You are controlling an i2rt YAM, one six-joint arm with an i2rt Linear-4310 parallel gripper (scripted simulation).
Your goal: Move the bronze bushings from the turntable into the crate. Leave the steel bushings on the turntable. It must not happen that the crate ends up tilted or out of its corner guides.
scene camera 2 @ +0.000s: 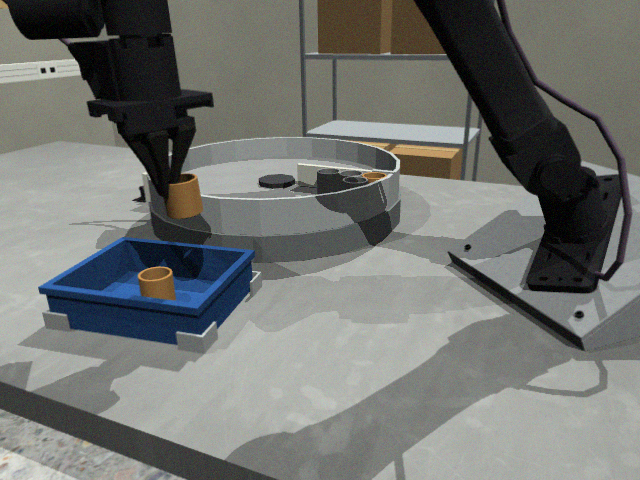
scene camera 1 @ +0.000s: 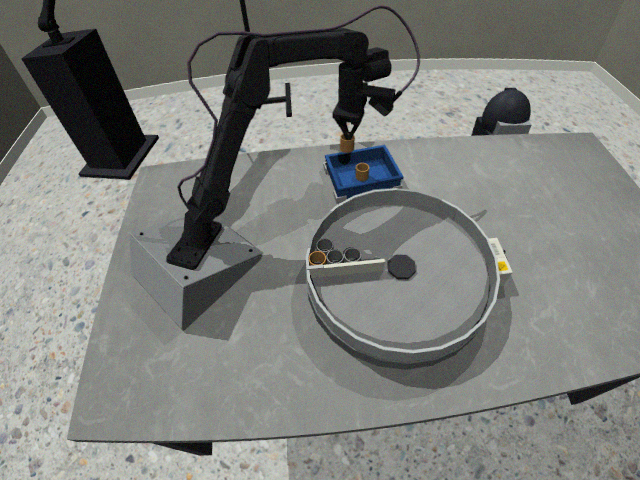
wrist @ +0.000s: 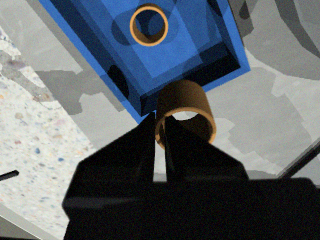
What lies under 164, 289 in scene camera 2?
A bronze bushing.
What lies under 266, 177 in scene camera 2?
A turntable.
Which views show the blue crate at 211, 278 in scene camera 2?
Scene camera 2, scene camera 1 and the wrist view: all of them.
